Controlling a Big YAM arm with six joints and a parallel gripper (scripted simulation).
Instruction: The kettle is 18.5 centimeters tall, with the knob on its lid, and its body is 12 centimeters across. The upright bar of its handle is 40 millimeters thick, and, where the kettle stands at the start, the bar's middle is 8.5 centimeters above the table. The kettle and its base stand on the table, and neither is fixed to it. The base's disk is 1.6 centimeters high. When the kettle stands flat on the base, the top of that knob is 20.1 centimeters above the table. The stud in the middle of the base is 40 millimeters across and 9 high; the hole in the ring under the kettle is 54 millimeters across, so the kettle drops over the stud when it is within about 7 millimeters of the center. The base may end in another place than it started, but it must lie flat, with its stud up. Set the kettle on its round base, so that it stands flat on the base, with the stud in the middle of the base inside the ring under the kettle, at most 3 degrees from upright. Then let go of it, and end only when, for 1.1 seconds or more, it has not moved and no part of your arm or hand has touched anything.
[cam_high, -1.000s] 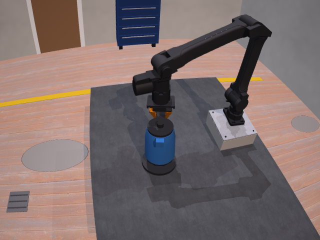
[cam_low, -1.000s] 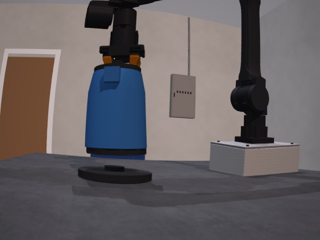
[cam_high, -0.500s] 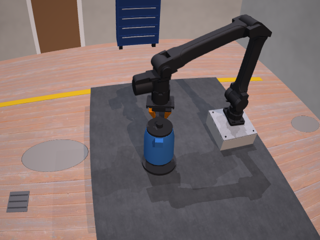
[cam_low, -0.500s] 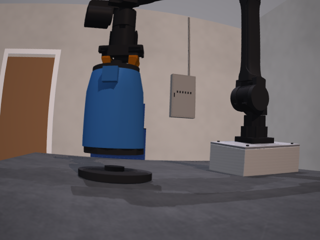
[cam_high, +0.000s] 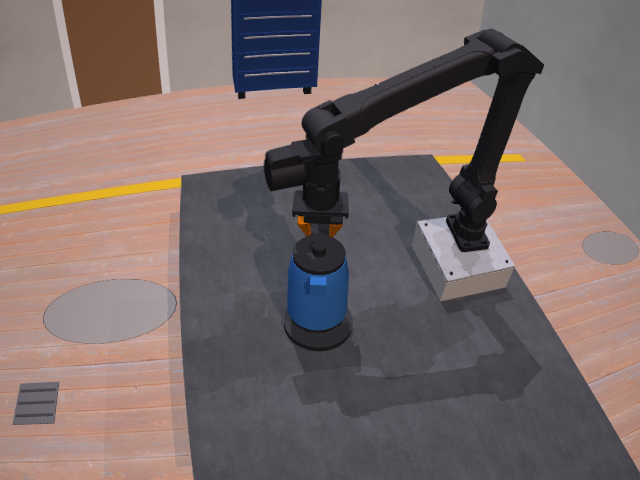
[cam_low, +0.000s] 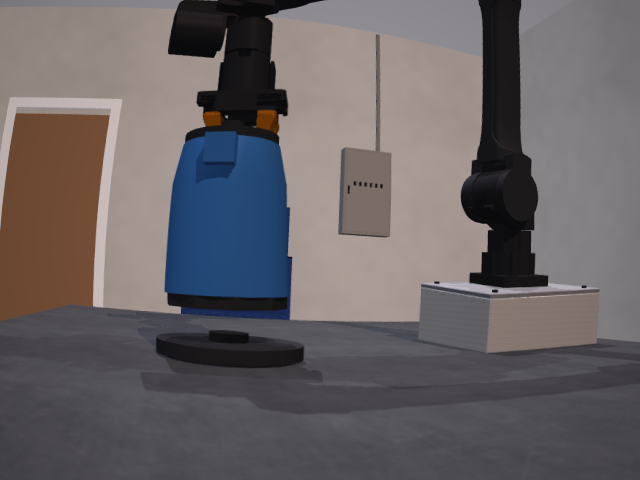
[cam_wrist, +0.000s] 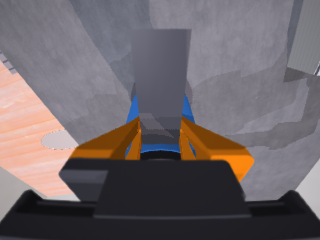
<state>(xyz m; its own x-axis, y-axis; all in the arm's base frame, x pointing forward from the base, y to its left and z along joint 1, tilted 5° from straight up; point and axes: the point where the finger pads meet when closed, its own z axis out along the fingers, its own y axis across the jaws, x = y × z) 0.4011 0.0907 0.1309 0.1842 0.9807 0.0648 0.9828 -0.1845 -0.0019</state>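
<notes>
My hand is 50 mm above the blue kettle and 30 mm to the right of it. The rest, counted from my hand: black round base 180 mm below, 60 mm to the left.
</notes>
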